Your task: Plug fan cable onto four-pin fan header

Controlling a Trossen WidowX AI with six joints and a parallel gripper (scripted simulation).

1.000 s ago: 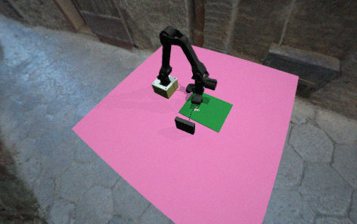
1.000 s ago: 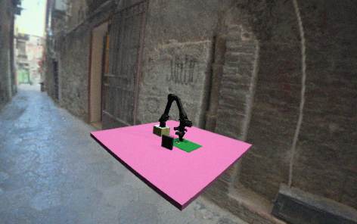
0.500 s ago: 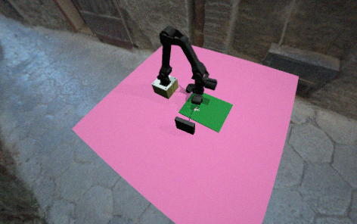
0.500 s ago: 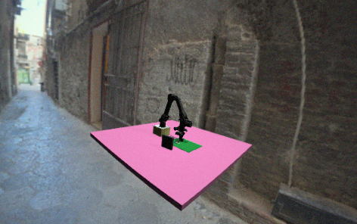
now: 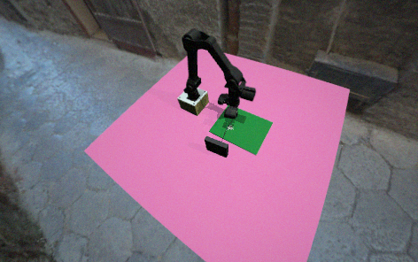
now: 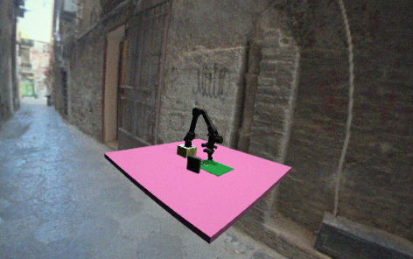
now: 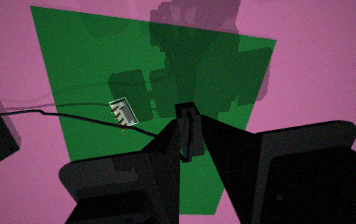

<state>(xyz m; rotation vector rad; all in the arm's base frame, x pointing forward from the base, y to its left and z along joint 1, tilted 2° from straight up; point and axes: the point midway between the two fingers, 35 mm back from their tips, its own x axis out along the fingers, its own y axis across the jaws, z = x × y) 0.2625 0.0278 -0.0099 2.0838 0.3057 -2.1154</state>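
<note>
My gripper tip is 7 cm short of the green board, 3 cm to the left of it and 7 cm above it. Round my gripper tip: black plug 1 cm ahead; then black fan 3 cm ahead, 23 cm to the right.
</note>
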